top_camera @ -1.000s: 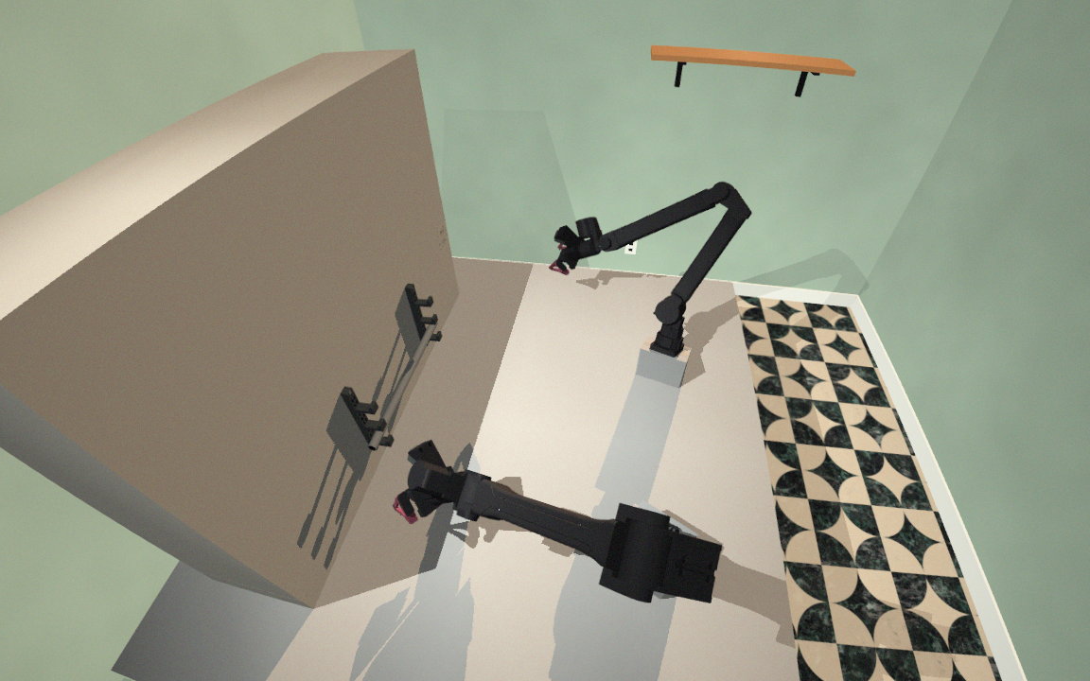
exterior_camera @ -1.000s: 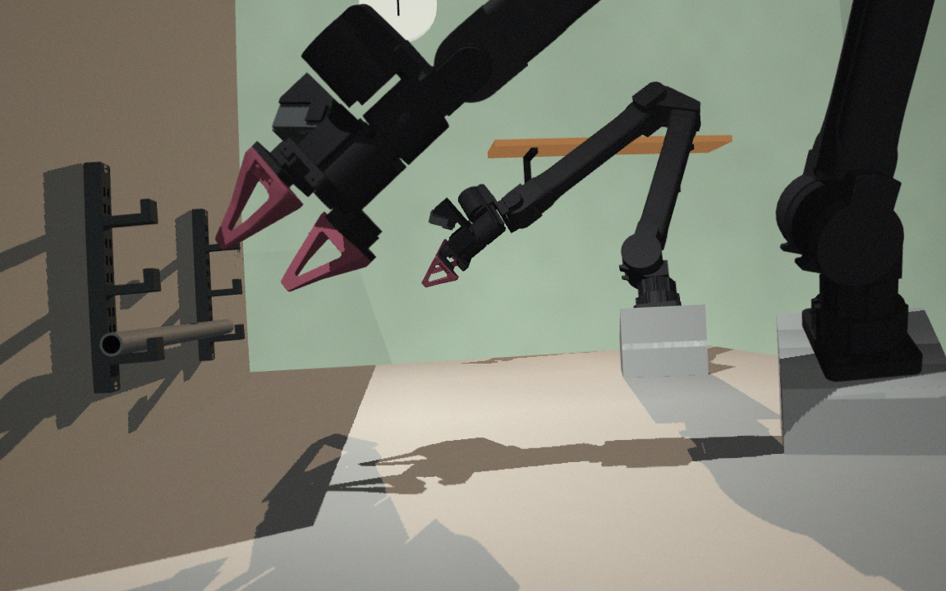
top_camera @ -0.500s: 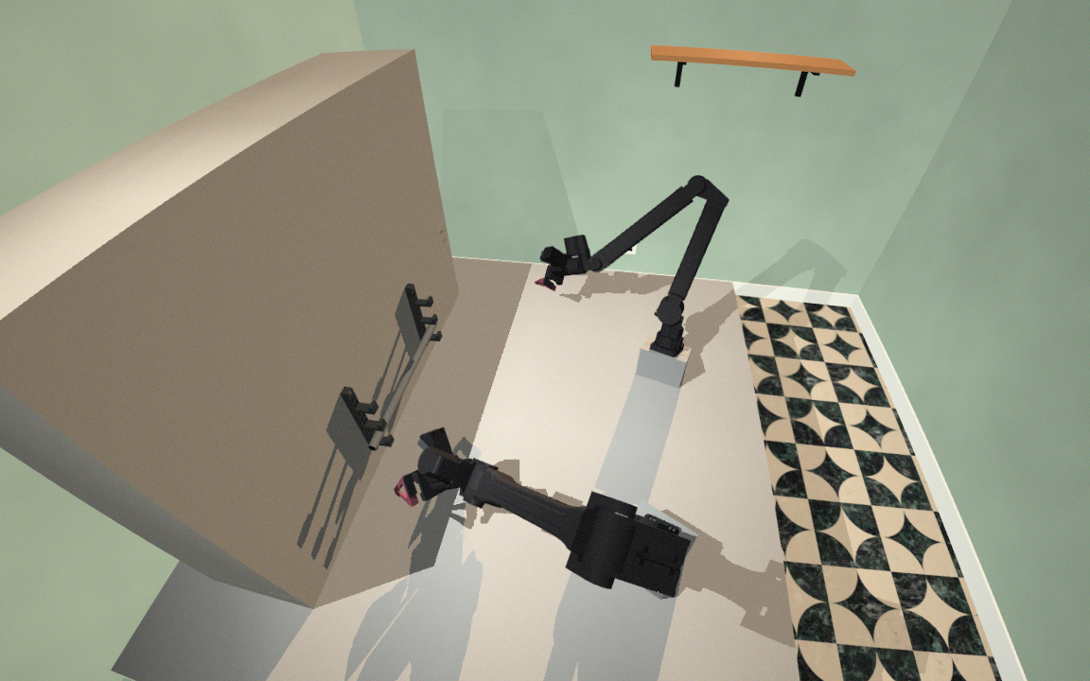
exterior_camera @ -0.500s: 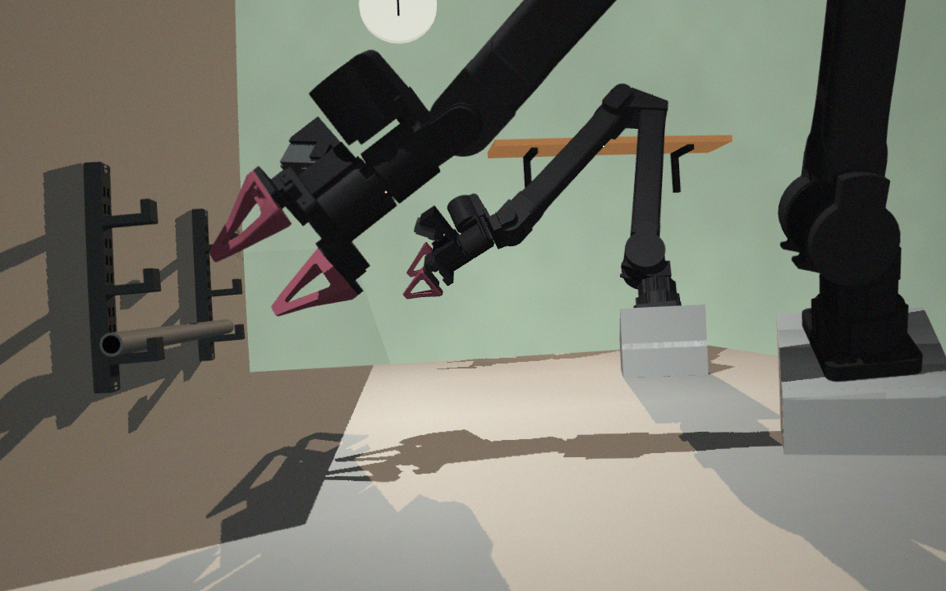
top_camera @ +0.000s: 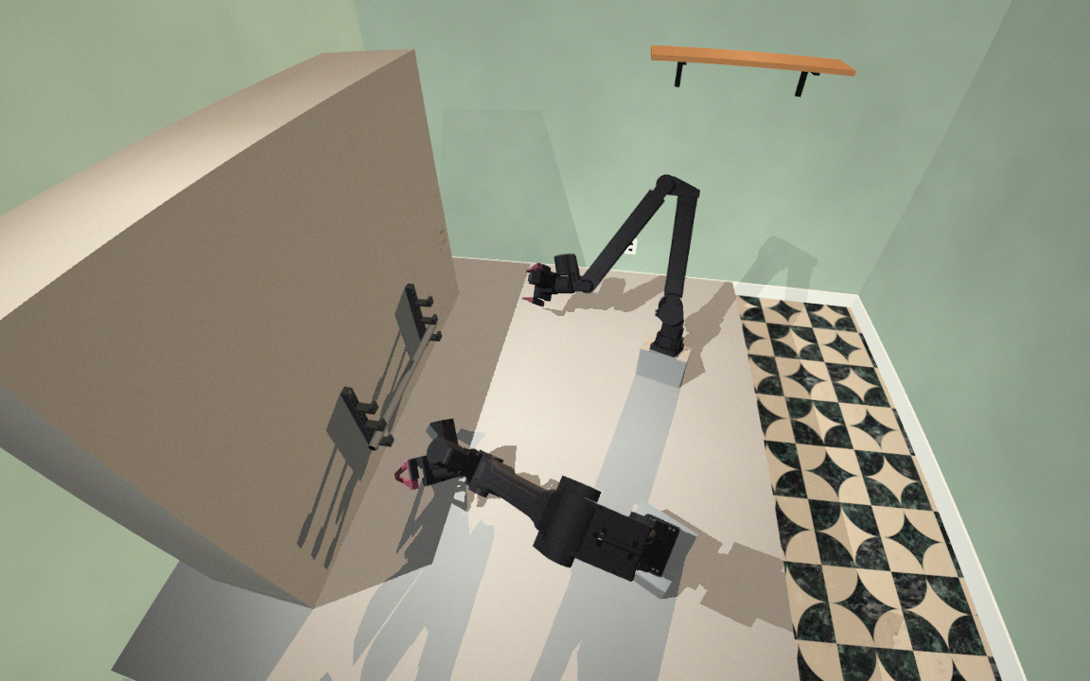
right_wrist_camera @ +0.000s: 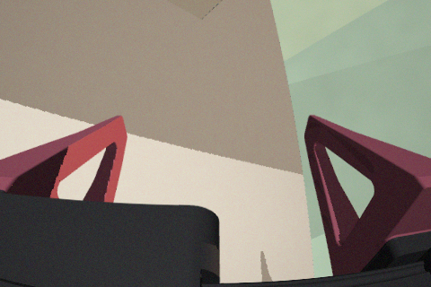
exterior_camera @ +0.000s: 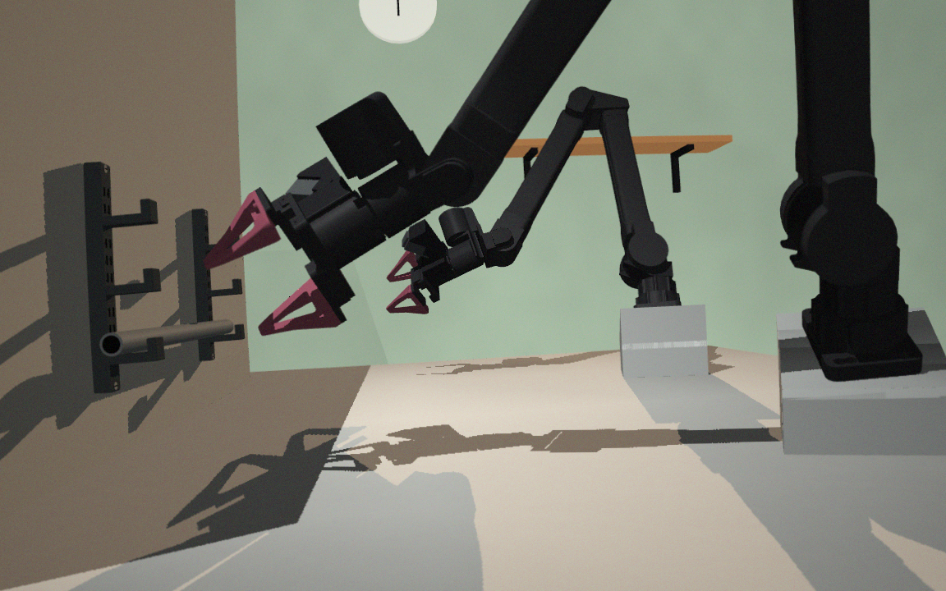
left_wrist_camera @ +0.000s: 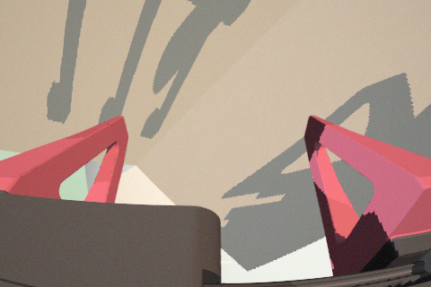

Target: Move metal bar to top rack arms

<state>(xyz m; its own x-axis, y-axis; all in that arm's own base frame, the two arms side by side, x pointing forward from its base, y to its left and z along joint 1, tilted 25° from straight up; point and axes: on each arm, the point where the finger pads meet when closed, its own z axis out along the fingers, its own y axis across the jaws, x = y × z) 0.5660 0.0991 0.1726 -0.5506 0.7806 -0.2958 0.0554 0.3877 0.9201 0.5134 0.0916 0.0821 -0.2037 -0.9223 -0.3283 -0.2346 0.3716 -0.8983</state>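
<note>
The grey metal bar lies 450 mm to the left of my right hand, 260 mm ahead of it and 40 mm below it. From my right hand the other things lie so: tall tan wall panel (500 mm to the left, 440 mm ahead, 270 mm above).
My left hand is 31 cm to the left of the grey metal bar, 17 cm short of it and 4 cm above it. From my left hand the other things lie so: tall tan wall panel: 35 cm ahead, 28 cm above, 26 cm to the right.
</note>
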